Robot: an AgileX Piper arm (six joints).
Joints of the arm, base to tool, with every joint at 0 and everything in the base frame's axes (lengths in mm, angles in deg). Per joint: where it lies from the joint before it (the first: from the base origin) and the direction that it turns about. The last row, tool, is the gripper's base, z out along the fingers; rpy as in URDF.
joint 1: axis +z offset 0 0 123
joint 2: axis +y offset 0 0 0
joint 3: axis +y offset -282.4 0 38.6
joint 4: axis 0.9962 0 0.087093 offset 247.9 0 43.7
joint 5: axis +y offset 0 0 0
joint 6: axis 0.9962 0 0.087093 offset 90.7 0 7.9
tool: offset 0 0 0 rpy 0 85 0
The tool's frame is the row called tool.
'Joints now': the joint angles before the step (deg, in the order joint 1, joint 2, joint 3, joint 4, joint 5, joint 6). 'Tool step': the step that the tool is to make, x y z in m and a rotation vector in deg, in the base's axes. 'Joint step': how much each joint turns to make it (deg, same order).
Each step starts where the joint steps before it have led.
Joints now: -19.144 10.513 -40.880 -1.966 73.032 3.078
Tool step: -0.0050 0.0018 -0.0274 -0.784 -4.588 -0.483
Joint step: 0.010 -7.065 6.868 -0.010 -4.363 1.054
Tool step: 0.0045 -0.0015 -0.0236 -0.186 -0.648 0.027
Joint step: 0.007 -3.282 5.754 -0.006 -3.143 0.122
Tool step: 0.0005 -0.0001 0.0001 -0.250 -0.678 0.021
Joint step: -0.036 -0.174 0.179 0.034 -0.729 -0.033
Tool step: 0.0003 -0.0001 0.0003 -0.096 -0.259 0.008
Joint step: 0.001 0.006 0.024 -0.002 -0.307 0.002
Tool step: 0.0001 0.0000 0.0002 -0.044 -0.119 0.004
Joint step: -0.020 0.002 -0.007 0.019 -0.123 -0.019
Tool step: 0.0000 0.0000 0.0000 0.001 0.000 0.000
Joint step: 0.001 0.000 0.000 0.000 0.000 0.001
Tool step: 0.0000 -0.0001 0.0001 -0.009 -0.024 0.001
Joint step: 0.065 0.014 -0.013 -0.061 -0.025 0.060
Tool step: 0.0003 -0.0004 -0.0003 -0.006 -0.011 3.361
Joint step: 3.306 -0.004 0.090 0.049 -0.100 -0.049
